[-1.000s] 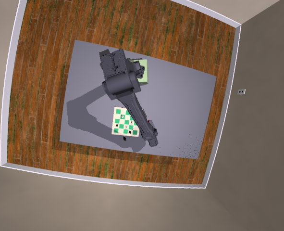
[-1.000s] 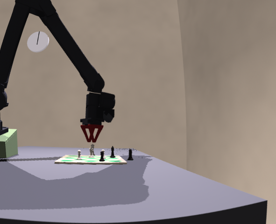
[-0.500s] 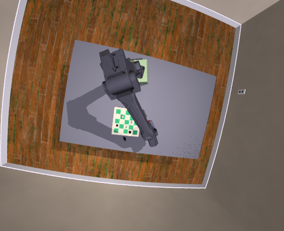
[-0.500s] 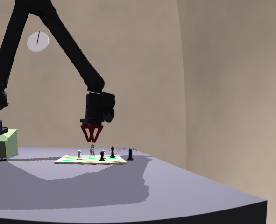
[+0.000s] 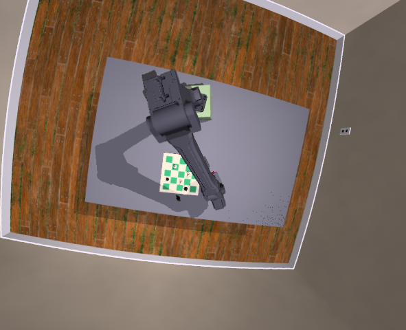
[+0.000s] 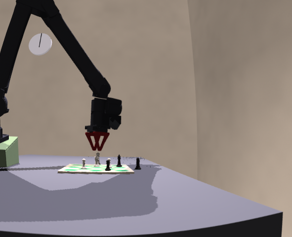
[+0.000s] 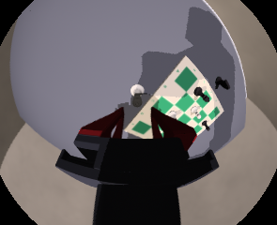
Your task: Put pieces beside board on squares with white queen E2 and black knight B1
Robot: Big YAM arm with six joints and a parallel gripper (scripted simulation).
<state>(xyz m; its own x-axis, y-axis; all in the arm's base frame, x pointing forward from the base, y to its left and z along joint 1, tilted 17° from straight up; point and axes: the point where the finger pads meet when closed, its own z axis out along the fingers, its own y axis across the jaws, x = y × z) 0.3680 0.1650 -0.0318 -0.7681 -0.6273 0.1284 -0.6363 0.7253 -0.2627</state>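
Now: the green-and-cream chessboard 20 mm ahead of my hand, 130 mm to the right of it and 60 mm below it.
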